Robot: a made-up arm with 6 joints. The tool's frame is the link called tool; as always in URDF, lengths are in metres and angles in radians.
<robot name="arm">
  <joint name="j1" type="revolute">
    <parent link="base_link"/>
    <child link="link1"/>
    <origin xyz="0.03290 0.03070 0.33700"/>
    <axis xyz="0 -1 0"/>
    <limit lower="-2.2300" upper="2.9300"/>
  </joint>
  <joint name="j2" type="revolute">
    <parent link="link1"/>
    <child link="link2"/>
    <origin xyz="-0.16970 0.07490 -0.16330"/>
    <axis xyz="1 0 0"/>
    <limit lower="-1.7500" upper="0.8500"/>
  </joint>
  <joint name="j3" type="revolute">
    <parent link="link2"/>
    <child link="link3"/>
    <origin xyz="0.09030 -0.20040 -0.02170"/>
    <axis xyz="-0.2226 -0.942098 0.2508"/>
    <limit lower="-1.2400" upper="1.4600"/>
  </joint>
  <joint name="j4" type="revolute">
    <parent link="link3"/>
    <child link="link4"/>
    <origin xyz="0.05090 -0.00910 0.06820"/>
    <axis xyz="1 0 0"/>
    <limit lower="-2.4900" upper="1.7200"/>
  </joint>
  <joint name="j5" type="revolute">
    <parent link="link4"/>
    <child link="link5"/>
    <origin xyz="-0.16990 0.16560 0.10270"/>
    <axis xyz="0 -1 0"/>
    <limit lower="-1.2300" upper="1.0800"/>
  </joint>
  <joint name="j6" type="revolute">
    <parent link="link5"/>
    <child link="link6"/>
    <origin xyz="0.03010 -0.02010 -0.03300"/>
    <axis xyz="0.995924 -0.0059 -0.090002"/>
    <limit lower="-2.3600" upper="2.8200"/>
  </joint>
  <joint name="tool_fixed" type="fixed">
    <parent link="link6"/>
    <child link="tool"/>
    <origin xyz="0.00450 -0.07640 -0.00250" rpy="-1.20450 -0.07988 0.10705"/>
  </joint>
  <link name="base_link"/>
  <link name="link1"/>
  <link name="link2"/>
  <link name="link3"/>
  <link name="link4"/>
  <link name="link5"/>
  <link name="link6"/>
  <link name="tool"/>
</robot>
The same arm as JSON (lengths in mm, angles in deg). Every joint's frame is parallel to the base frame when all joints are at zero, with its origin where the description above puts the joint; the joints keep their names.
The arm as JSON. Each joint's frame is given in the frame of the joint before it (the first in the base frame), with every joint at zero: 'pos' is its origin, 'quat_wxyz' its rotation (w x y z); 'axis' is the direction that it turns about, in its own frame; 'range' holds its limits. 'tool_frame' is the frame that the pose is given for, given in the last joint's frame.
{
  "length_unit": "mm",
  "angle_unit": "deg",
  "joints": [
    {
      "joint": "j1",
      "pos": [
        32.9,
        30.7,
        337.0
      ],
      "quat_wxyz": [
        1.0,
        0.0,
        0.0,
        0.0
      ],
      "axis": [
        0.0,
        -1.0,
        0.0
      ],
      "range": [
        -127.77,
        167.88
      ]
    },
    {
      "joint": "j2",
      "pos": [
        -169.7,
        74.9,
        -163.3
      ],
      "quat_wxyz": [
        1.0,
        0.0,
        0.0,
        0.0
      ],
      "axis": [
        1.0,
        0.0,
        0.0
      ],
      "range": [
        -100.27,
        48.7
      ]
    },
    {
      "joint": "j3",
      "pos": [
        90.3,
        -200.4,
        -21.7
      ],
      "quat_wxyz": [
        1.0,
        0.0,
        0.0,
        0.0
      ],
      "axis": [
        -0.2226,
        -0.942098,
        0.2508
      ],
      "range": [
        -71.05,
        83.65
      ]
    },
    {
      "joint": "j4",
      "pos": [
        50.9,
        -9.1,
        68.2
      ],
      "quat_wxyz": [
        1.0,
        0.0,
        0.0,
        0.0
      ],
      "axis": [
        1.0,
        0.0,
        0.0
      ],
      "range": [
        -142.67,
        98.55
      ]
    },
    {
      "joint": "j5",
      "pos": [
        -169.9,
        165.6,
        102.7
      ],
      "quat_wxyz": [
        1.0,
        0.0,
        0.0,
        0.0
      ],
      "axis": [
        0.0,
        -1.0,
        0.0
      ],
      "range": [
        -70.47,
        61.88
      ]
    },
    {
      "joint": "j6",
      "pos": [
        30.1,
        -20.1,
        -33.0
      ],
      "quat_wxyz": [
        1.0,
        0.0,
        0.0,
        0.0
      ],
      "axis": [
        0.995924,
        -0.0059,
        -0.090002
      ],
      "range": [
        -135.22,
        161.57
      ]
    }
  ],
  "tool_frame": {
    "pos": [
      4.5,
      -76.4,
      -2.5
    ],
    "quat_wxyz": [
      0.823437,
      -0.563475,
      -0.06314,
      0.021464
    ]
  }
}

